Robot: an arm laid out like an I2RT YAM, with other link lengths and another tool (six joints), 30 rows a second.
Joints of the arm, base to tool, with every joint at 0 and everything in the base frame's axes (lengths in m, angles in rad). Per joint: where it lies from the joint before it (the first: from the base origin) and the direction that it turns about. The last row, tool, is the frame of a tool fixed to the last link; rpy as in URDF.
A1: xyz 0 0 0.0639 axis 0 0 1
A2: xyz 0.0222 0.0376 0.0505 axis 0 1 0
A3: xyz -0.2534 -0.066 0 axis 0 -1 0
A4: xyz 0.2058 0.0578 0.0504 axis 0 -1 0
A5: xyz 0.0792 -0.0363 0.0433 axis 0 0 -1
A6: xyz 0.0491 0 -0.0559 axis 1 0 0
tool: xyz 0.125 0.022 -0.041 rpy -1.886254 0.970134 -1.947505
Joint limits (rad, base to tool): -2.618..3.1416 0..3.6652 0..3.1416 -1.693..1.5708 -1.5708..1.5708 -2.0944..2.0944
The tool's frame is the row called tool.
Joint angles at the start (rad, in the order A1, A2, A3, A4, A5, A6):
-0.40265, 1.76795, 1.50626, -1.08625, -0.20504, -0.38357
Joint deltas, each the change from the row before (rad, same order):
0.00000, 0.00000, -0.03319, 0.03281, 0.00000, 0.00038
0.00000, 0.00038, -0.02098, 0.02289, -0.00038, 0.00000
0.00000, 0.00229, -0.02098, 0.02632, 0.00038, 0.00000
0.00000, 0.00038, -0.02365, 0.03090, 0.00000, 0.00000
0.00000, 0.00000, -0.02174, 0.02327, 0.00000, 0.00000
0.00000, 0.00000, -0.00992, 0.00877, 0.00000, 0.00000
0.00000, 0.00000, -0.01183, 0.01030, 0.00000, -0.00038
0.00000, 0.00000, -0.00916, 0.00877, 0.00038, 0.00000
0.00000, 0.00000, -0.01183, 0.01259, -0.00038, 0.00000
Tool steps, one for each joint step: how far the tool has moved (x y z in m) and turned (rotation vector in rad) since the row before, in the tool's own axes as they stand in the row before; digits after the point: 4 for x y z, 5 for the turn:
0.0008, 0.0008, 0.0069, -0.00039, 0.00022, 0.00038
0.0002, 0.0002, 0.0045, 0.00104, -0.00118, -0.00010
0.0000, -0.0005, 0.0051, 0.00272, -0.00143, -0.00006
-0.0003, -0.0007, 0.0052, 0.00564, -0.00391, -0.00023
0.0005, 0.0005, 0.0045, 0.00126, -0.00087, -0.00005
0.0005, 0.0007, 0.0020, -0.00094, 0.00065, 0.00004
0.0007, 0.0008, 0.0024, -0.00118, 0.00087, -0.00032
0.0005, 0.0005, 0.0019, -0.00010, 0.00053, 0.00006
0.0003, 0.0004, 0.0024, 0.00041, -0.00074, -0.00007

